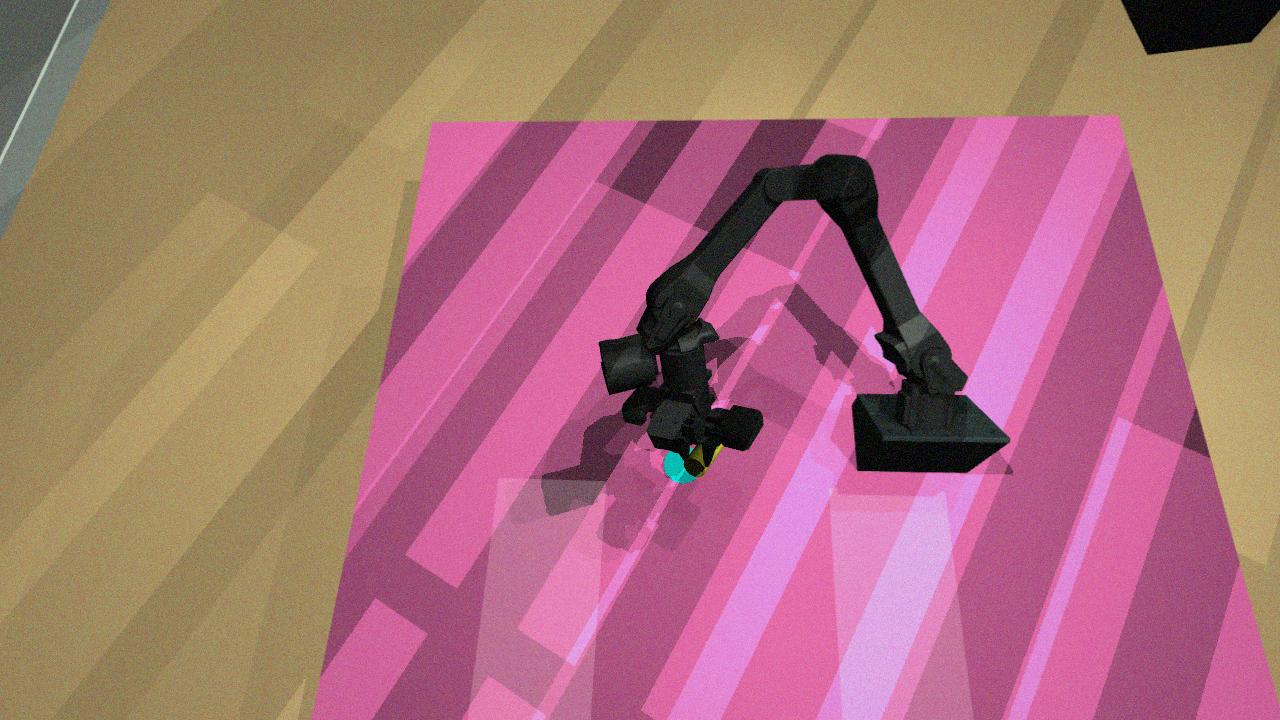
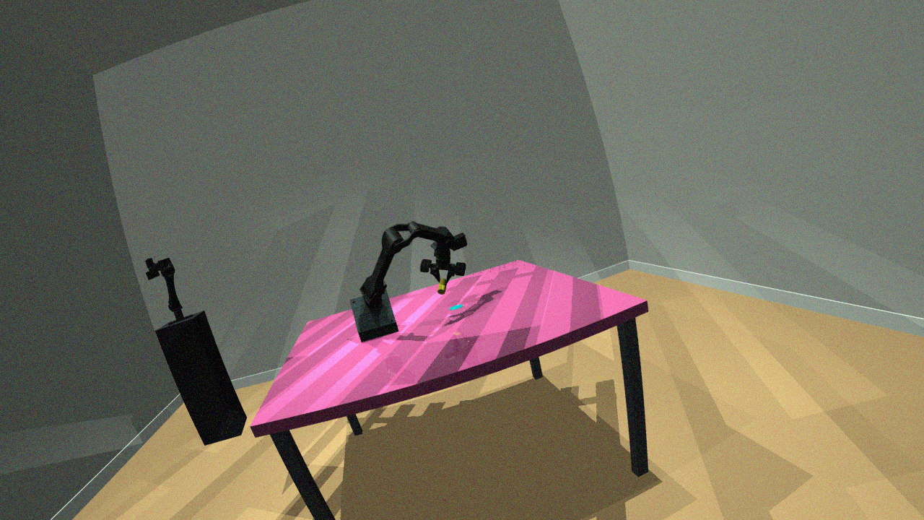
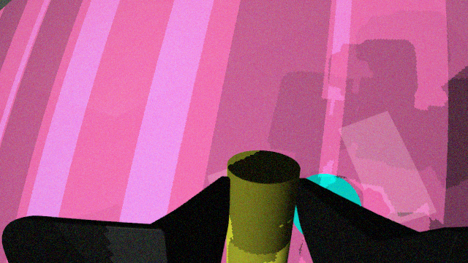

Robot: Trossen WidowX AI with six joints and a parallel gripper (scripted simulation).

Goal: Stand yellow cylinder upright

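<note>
My gripper tip is 120 mm above the cyan circle, 30 mm to the left of it and 20 mm short of it. Also, from my gripper tip: yellow tall cylinder (10 mm to the right, 10 mm below, 10 mm behind).
</note>
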